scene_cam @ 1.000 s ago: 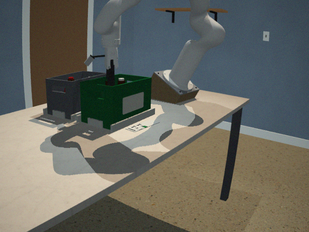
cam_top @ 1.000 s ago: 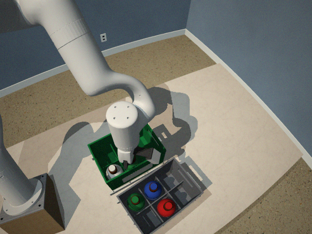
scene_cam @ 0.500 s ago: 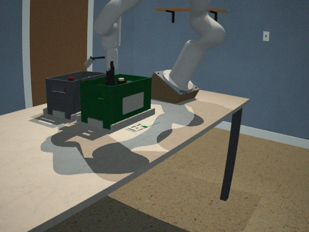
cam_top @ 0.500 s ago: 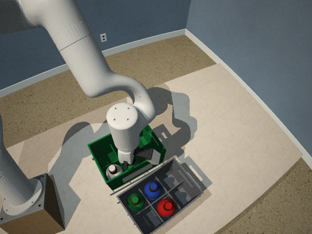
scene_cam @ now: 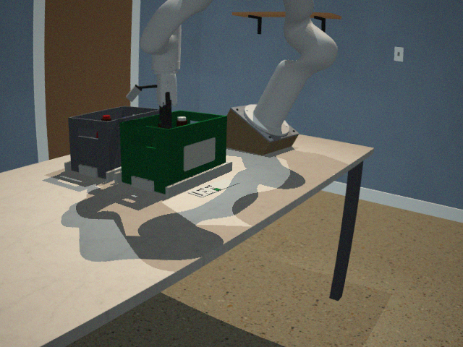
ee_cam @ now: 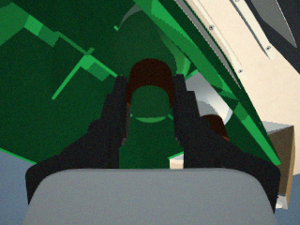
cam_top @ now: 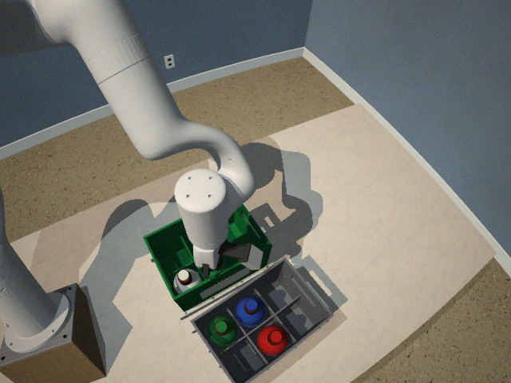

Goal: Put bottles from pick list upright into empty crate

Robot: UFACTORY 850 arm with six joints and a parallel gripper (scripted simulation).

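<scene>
Right now my hand is 8 cm above the green crate and 4 cm to the right of it. Also, from my hand: whitish bottle 8 cm behind, 7 cm below, 2 cm to the right; then blue bottle 14 cm to the right, 7 cm below, 4 cm ahead; then green bottle 17 cm to the right, 7 cm below, 4 cm behind.
</scene>
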